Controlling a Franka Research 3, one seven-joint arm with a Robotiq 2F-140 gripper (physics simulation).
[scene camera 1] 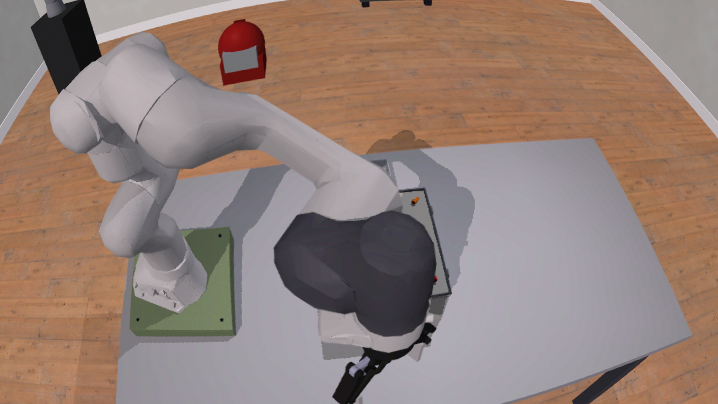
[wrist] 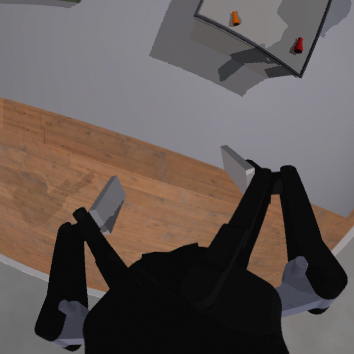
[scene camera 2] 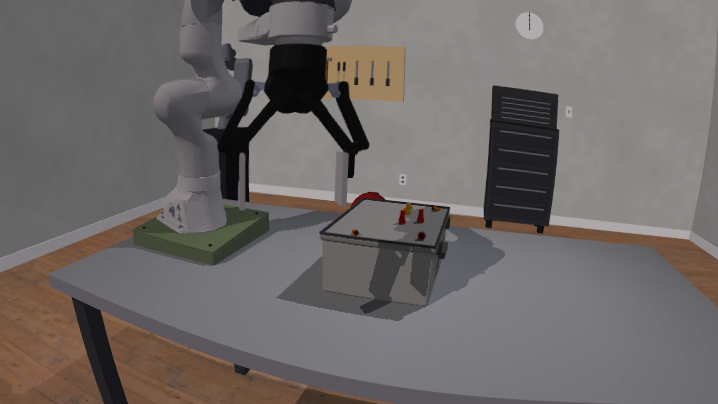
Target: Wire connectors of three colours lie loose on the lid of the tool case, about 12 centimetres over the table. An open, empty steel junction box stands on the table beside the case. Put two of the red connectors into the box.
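Three red connectors show in scene camera 2: two upright [scene camera 2: 402,217] [scene camera 2: 420,216] and one lying near the front right corner [scene camera 2: 421,235] [wrist: 299,46] [scene camera 1: 435,278]. A yellow connector [scene camera 2: 408,209] stands behind them. Orange connectors lie at the lid's back [scene camera 2: 436,208] [scene camera 1: 415,200] and front [scene camera 2: 355,232] [wrist: 235,18]. All rest on the grey case lid [scene camera 2: 346,218] [wrist: 260,20]. The steel junction box [scene camera 1: 387,168] shows by one corner behind the arm; its inside is hidden. My gripper [scene camera 2: 291,200] [wrist: 170,171] is open and empty, pointing down, above and apart from the lid.
The tool case [scene camera 2: 351,266] stands on the grey table [scene camera 2: 200,301] [scene camera 1: 552,226]. The green base plate [scene camera 1: 220,281] [scene camera 2: 175,246] carries the arm. The forearm and wrist cover much of the lid in scene camera 1. A red helmet-shaped object [scene camera 1: 243,40] is beyond the table.
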